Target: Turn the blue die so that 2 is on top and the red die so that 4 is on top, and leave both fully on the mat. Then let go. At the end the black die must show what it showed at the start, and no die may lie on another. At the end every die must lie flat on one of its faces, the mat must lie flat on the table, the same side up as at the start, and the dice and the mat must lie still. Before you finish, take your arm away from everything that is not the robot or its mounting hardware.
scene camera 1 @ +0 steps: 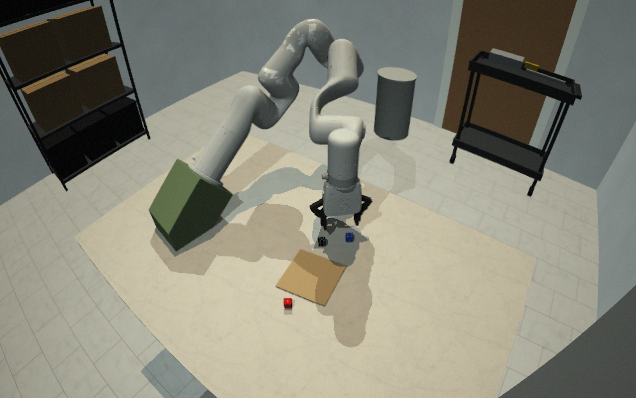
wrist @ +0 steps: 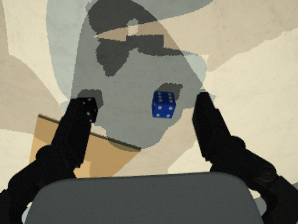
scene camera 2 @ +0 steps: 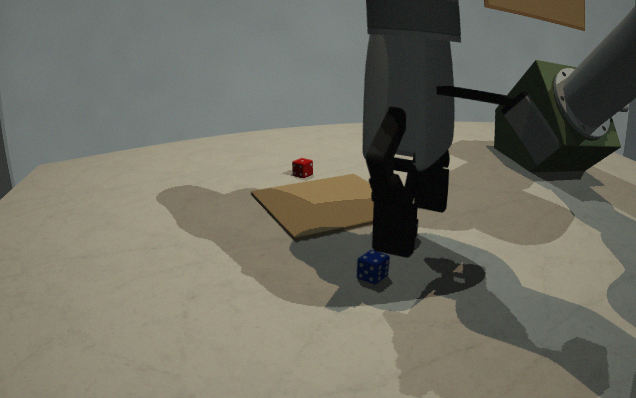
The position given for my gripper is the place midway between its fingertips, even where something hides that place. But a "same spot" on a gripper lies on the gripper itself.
my gripper: scene camera 1 340,224; wrist; scene camera 2
tan mat: scene camera 1; wrist 104,157; scene camera 2
same spot on my gripper: (wrist: 227,153) = (scene camera 2: 414,188)
same spot on tan mat: (scene camera 1: 312,277) = (scene camera 2: 324,199)
